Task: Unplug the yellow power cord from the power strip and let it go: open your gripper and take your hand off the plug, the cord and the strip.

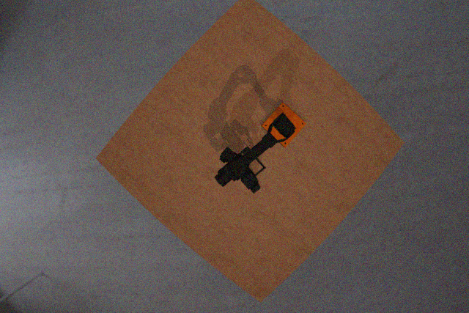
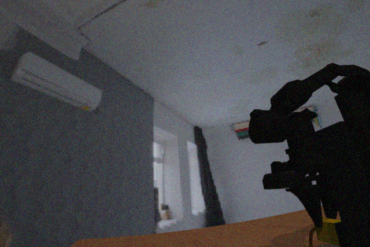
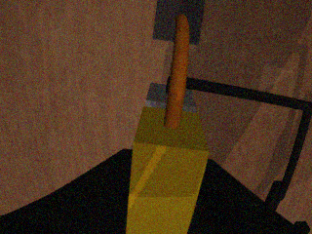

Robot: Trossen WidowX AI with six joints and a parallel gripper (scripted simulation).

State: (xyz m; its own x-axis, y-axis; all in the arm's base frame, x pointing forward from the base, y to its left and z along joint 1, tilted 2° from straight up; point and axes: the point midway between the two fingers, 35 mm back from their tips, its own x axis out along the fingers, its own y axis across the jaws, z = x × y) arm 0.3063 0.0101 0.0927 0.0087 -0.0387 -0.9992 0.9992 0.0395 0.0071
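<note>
Now: gripper tip 30 mm to the right of the yellow plug.
</note>
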